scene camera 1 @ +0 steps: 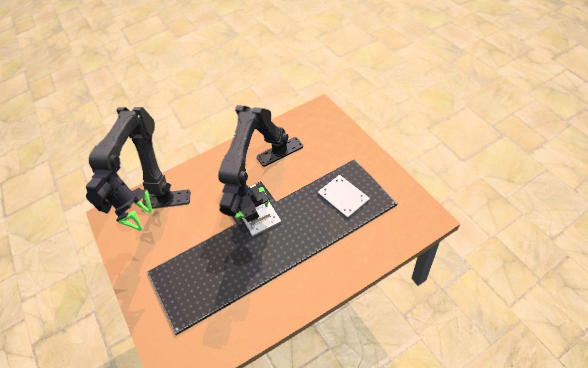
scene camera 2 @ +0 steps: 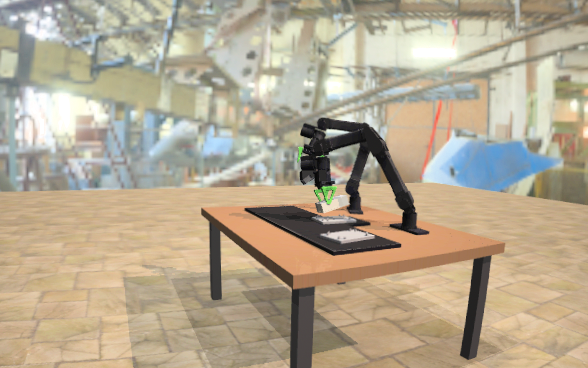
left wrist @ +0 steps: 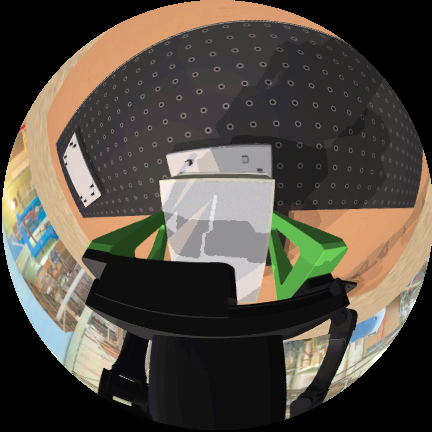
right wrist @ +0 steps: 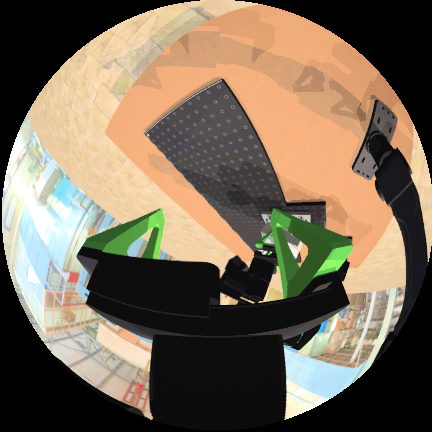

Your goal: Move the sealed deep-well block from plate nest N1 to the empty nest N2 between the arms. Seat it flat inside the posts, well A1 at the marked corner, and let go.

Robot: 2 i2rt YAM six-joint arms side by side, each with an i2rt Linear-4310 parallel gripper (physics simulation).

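Pixels of known places: left gripper, fingertip midpoint: (scene camera 2: 325, 204) (left wrist: 216, 214); right gripper, fingertip midpoint: (scene camera 1: 146, 221) (right wrist: 217, 214); left arm's base, origin of the base link: (scene camera 1: 280, 152) (scene camera 2: 408, 230); right arm's base, origin of the base link: (scene camera 1: 166, 200) (scene camera 2: 354, 210) (right wrist: 375, 142).
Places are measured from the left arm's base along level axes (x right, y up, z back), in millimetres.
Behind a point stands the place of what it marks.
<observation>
The white sealed block (scene camera 2: 338, 204) {x 198, y 91, z -238 mm} (left wrist: 220, 200) {x 252, y 95, z -296 mm} is held tilted in my left gripper (scene camera 2: 326, 195) {x 243, y 84, z -276 mm} (left wrist: 216, 214) {x 243, y 84, z -276 mm}, which is shut on its two sides. It hangs just above nest N2, the middle white plate (scene camera 1: 258, 230) {x 265, y 25, z -314 mm} (scene camera 2: 324, 220) {x 199, y 25, z -303 mm} (left wrist: 225, 161) {x 245, y 25, z -303 mm}, with a gap below it in scene camera 2. In the left wrist view the block hides most of that plate; a strip with posts shows past its far edge. Nest N1 (scene camera 1: 344, 196) {x -83, y 25, z -361 mm} (scene camera 2: 350, 236) {x -109, y 25, z -356 mm} (left wrist: 80, 170) {x -60, y 25, z -354 mm} holds no block. My right gripper (scene camera 1: 145, 220) {x 600, y 234, z -210 mm} (right wrist: 217, 214) {x 600, y 234, z -210 mm} is open and empty, high at the left in scene camera 1. Well A1 and the marked corner cannot be made out.
Both nests stand on a black perforated board (scene camera 1: 300, 235) {x 144, y 13, z -411 mm} (scene camera 2: 285, 222) {x 261, y 13, z -456 mm} (left wrist: 300, 100) {x 335, y 13, z -371 mm} (right wrist: 200, 135) {x 596, y 13, z -354 mm} on the orange table (scene camera 1: 320, 300) {x 215, y 0, z -659 mm} (scene camera 2: 260, 250) {x -105, y 0, z -691 mm}. The arm bases stand along the table's back side. The right arm hangs to the left of the left arm in scene camera 1.
</observation>
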